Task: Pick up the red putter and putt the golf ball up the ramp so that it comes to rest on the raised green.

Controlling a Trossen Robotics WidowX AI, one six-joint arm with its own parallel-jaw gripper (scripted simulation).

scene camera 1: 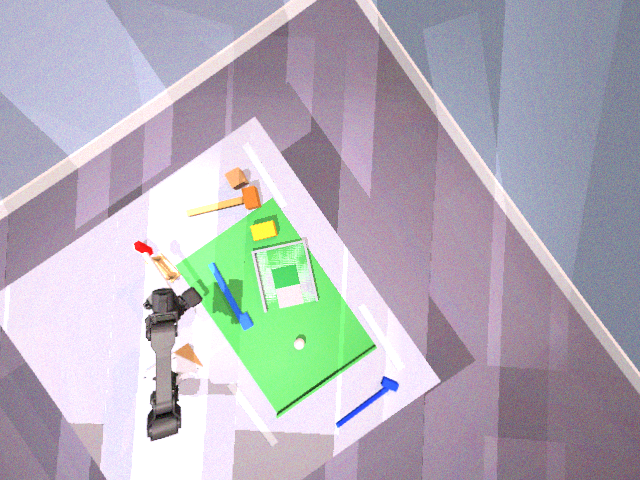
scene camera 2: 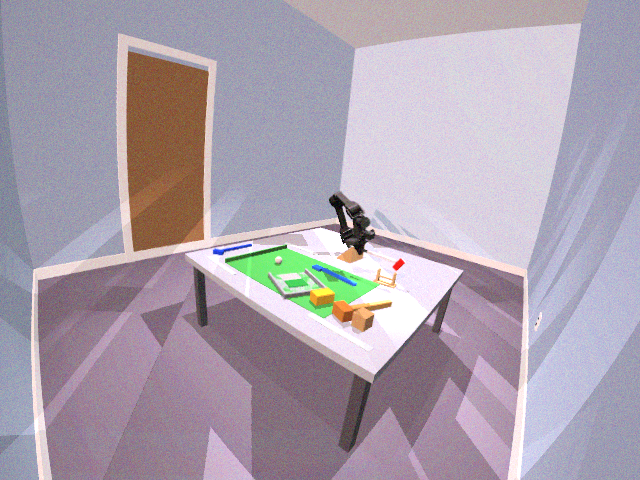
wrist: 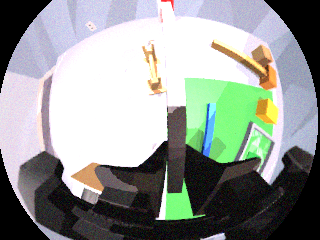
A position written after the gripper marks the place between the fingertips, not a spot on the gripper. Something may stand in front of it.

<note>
In view: the gripper (wrist: 172, 143), a wooden mallet (scene camera 1: 250, 198), a green mat (scene camera 1: 333, 336) and a wooden rack (wrist: 153, 73).
The wooden mallet is seen too in the wrist view (wrist: 267, 78). The green mat shows as well in scene camera 2 (scene camera 2: 257, 267) and in the wrist view (wrist: 236, 103).
</note>
